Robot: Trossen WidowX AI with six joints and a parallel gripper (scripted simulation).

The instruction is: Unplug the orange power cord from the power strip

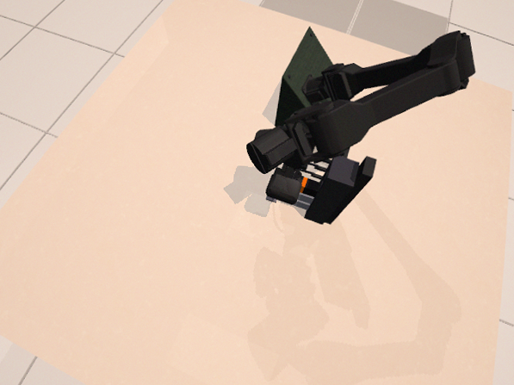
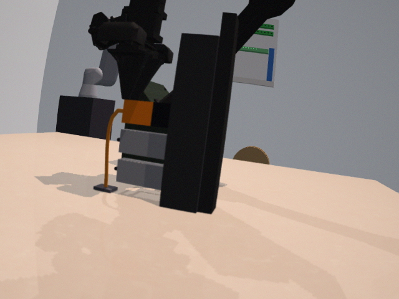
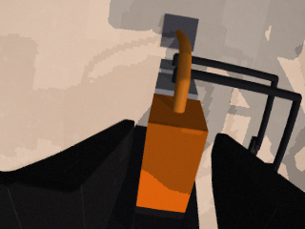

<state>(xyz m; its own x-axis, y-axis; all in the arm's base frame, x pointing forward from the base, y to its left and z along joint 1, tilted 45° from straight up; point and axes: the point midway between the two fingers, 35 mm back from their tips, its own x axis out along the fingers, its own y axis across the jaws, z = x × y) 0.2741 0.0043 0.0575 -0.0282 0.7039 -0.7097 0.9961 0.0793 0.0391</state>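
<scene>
Now: gripper tip 4 cm to the right of the orange plug, 1 cm past it and 1 cm above it. Round my gripper tip: grey foot: 14 cm below, 3 cm to the right.
</scene>
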